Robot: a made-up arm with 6 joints.
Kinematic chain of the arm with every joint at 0, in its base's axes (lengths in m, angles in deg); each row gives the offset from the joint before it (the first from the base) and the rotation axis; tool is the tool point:
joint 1: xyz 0 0 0.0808 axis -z
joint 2: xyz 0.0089 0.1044 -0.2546 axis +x
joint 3: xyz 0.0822 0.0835 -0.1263 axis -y
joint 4: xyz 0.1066 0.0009 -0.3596 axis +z
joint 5: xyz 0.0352 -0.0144 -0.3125 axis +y
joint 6: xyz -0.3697 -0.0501 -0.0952 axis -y
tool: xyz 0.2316 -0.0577 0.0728
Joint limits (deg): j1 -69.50..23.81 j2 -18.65..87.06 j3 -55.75..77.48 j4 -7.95..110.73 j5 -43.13..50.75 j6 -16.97..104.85
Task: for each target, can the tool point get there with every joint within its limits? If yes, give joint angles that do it. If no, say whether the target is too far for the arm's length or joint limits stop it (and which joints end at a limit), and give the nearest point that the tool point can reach.
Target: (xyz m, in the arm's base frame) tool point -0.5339 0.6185 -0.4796
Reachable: yes | joints -45.96 70.64 -17.69 65.97 27.27 2.28
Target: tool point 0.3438 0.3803 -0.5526
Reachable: yes | joints -41.84 27.86 55.97 61.77 12.57 69.67
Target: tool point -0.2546 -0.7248 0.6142
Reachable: no: joint limits stop it (at a limit: joint 1, joint 2, joint 3, joint 4, joint 6) | nearest point -0.4626 -0.4919 -0.1532 | short by 0.828 m
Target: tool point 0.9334 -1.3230 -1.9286
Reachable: no: too far | nearest point 0.4772 -0.5969 -1.0304 | short by 1.242 m
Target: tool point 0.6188 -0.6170 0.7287
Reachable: no: joint limits stop it (at a limit: joint 1, joint 2, joint 3, joint 4, joint 6) | nearest point 0.6354 -0.4480 0.0418 | short by 0.708 m
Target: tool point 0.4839 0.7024 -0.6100
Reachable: yes | joints 11.55 68.23 17.98 41.74 -32.83 38.61
